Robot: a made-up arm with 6 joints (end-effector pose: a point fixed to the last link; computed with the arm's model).
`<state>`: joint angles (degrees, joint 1 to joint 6).
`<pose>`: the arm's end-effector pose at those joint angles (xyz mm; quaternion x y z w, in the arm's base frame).
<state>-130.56 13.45 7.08 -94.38 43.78 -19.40</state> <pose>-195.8 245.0 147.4 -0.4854 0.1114 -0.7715 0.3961</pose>
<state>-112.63 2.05 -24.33 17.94 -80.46 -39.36</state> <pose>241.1 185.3 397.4 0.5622 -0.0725 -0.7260 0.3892</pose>
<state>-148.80 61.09 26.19 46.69 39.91 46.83</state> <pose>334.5 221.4 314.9 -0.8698 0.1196 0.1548 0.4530</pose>
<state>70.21 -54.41 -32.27 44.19 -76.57 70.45</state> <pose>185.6 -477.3 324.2 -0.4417 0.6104 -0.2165 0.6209</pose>
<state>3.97 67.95 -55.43 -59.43 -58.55 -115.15</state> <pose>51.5 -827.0 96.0 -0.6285 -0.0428 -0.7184 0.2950</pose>
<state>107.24 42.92 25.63 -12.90 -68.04 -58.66</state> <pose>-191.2 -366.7 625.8 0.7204 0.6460 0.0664 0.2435</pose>
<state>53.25 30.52 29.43 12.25 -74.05 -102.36</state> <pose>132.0 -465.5 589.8 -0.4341 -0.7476 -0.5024 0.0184</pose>
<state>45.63 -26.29 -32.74 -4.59 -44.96 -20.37</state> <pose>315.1 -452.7 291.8 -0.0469 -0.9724 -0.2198 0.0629</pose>
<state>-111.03 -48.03 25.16 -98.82 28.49 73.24</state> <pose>-420.0 21.5 63.5 0.0074 -0.3987 -0.9127 0.0892</pose>
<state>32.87 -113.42 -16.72 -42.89 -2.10 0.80</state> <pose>-105.0 150.5 -165.9 0.7440 -0.1443 0.3692 0.5379</pose>
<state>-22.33 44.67 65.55 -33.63 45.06 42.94</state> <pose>372.3 -127.7 206.9 0.5307 -0.1255 0.7040 0.4551</pose>
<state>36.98 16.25 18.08 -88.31 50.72 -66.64</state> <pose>175.1 -586.5 42.2 -0.1500 -0.1738 0.8169 0.5291</pose>
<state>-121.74 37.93 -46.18 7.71 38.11 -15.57</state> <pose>370.9 177.9 138.2 0.6636 -0.6804 -0.0778 0.3010</pose>
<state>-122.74 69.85 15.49 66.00 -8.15 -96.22</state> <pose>546.6 -87.3 192.6 0.1531 -0.4863 -0.7215 0.4686</pose>
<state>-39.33 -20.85 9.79 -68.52 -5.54 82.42</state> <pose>180.3 214.2 28.0 0.8273 0.3453 0.2705 0.3510</pose>
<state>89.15 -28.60 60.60 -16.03 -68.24 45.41</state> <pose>279.5 -295.6 63.6 0.6742 -0.6832 -0.1332 0.2467</pose>
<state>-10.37 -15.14 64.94 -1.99 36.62 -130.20</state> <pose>89.2 183.0 164.3 -0.0142 0.9285 -0.2229 0.2966</pose>
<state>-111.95 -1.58 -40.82 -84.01 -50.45 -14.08</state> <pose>-133.1 278.4 132.2 0.8362 -0.2430 0.0983 0.4817</pose>
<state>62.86 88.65 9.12 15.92 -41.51 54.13</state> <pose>-501.2 -274.8 535.1 0.1544 0.7393 -0.6285 0.1859</pose>
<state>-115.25 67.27 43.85 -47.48 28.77 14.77</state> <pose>206.6 250.2 220.0 -0.7952 0.2252 -0.5613 0.0430</pose>
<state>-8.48 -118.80 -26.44 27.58 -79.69 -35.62</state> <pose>-107.0 206.8 160.9 0.5681 -0.2856 -0.4772 0.6066</pose>
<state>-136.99 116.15 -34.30 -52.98 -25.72 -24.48</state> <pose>390.0 97.2 -199.1 0.3315 -0.5367 -0.4005 0.6645</pose>
